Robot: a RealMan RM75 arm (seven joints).
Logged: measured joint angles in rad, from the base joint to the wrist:
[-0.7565 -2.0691 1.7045 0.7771 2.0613 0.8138 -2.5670]
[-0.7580 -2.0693 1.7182 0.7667 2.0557 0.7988 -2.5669]
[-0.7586 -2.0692 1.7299 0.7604 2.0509 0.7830 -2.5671]
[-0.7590 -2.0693 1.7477 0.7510 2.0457 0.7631 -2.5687]
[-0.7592 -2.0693 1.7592 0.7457 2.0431 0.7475 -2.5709]
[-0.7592 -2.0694 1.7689 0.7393 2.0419 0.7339 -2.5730]
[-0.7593 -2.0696 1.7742 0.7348 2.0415 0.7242 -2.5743]
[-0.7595 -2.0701 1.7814 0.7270 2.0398 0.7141 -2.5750]
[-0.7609 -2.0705 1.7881 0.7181 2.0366 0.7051 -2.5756]
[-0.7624 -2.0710 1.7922 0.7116 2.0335 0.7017 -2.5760]
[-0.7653 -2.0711 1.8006 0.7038 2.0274 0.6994 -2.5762]
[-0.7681 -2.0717 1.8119 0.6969 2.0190 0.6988 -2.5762]
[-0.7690 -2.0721 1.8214 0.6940 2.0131 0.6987 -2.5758]
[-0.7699 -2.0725 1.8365 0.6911 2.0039 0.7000 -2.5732]
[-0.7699 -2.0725 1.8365 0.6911 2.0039 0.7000 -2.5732]
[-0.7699 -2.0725 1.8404 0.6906 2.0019 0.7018 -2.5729]
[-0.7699 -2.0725 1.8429 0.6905 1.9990 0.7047 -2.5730]
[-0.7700 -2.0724 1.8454 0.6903 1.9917 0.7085 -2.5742]
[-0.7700 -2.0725 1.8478 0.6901 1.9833 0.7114 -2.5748]
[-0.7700 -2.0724 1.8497 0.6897 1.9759 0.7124 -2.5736]
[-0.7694 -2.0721 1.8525 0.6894 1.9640 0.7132 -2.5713]
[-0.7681 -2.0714 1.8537 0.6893 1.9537 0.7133 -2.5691]
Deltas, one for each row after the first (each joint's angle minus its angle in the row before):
[-0.0015 -0.0002 0.0137 -0.0104 -0.0056 -0.0150 0.0001]
[-0.0006 0.0001 0.0117 -0.0063 -0.0048 -0.0158 -0.0002]
[-0.0004 -0.0001 0.0178 -0.0094 -0.0052 -0.0199 -0.0016]
[-0.0002 0.0000 0.0115 -0.0053 -0.0026 -0.0156 -0.0022]
[0.0000 -0.0001 0.0097 -0.0064 -0.0012 -0.0136 -0.0021]
[-0.0001 -0.0002 0.0053 -0.0045 -0.0004 -0.0097 -0.0013]
[-0.0002 -0.0005 0.0072 -0.0078 -0.0017 -0.0101 -0.0007]
[-0.0014 -0.0004 0.0067 -0.0089 -0.0032 -0.0090 -0.0006]
[-0.0015 -0.0005 0.0041 -0.0065 -0.0031 -0.0034 -0.0004]
[-0.0029 -0.0001 0.0084 -0.0078 -0.0061 -0.0023 -0.0002]
[-0.0028 -0.0006 0.0113 -0.0069 -0.0084 -0.0006 0.0000]
[-0.0009 -0.0004 0.0095 -0.0029 -0.0059 -0.0001 0.0004]
[-0.0009 -0.0004 0.0151 -0.0029 -0.0092 0.0013 0.0026]
[0.0000 0.0000 0.0000 0.0000 0.0000 0.0000 0.0000]
[0.0000 0.0000 0.0039 -0.0005 -0.0020 0.0018 0.0003]
[0.0000 0.0000 0.0025 -0.0001 -0.0029 0.0029 -0.0001]
[-0.0001 0.0001 0.0025 -0.0002 -0.0073 0.0038 -0.0012]
[0.0000 -0.0001 0.0024 -0.0002 -0.0084 0.0029 -0.0006]
[0.0000 0.0001 0.0019 -0.0004 -0.0074 0.0010 0.0012]
[0.0006 0.0003 0.0028 -0.0003 -0.0119 0.0008 0.0023]
[0.0013 0.0007 0.0012 -0.0001 -0.0103 0.0001 0.0022]

